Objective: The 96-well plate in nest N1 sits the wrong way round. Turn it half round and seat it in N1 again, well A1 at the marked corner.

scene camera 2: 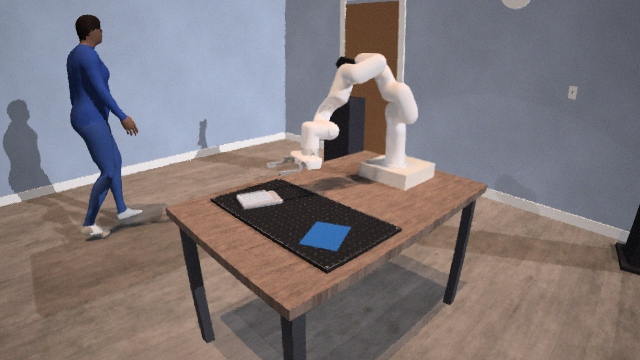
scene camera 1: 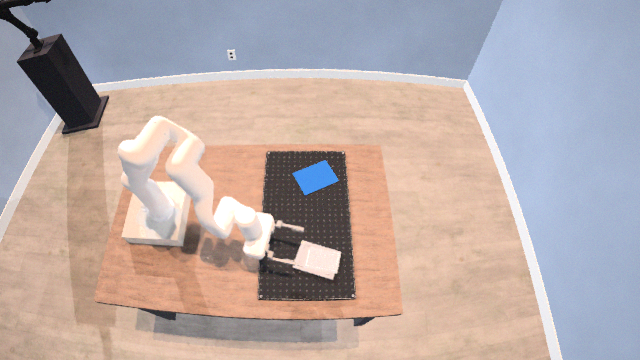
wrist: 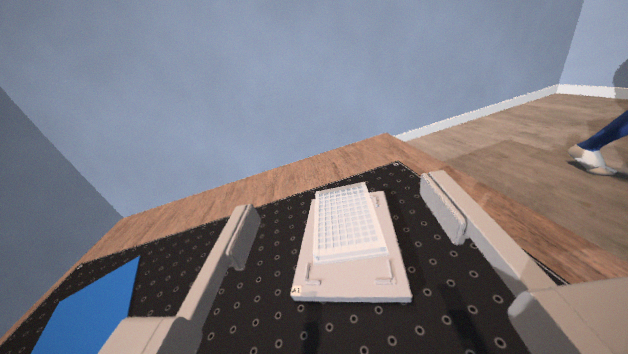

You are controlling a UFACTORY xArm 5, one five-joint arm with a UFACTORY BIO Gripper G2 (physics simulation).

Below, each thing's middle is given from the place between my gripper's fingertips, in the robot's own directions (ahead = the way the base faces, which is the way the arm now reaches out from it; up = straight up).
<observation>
Right now the 96-well plate (scene camera 1: 318,259) is 8 cm ahead of my hand, 3 cm to the right of it and 10 cm below it. From my hand the other things lie so: flat blue sheet (scene camera 2: 322,235): 12 cm ahead, 36 cm to the left, 12 cm below; then pale nest (wrist: 352,281): 6 cm ahead, 2 cm to the right, 12 cm below.
</observation>
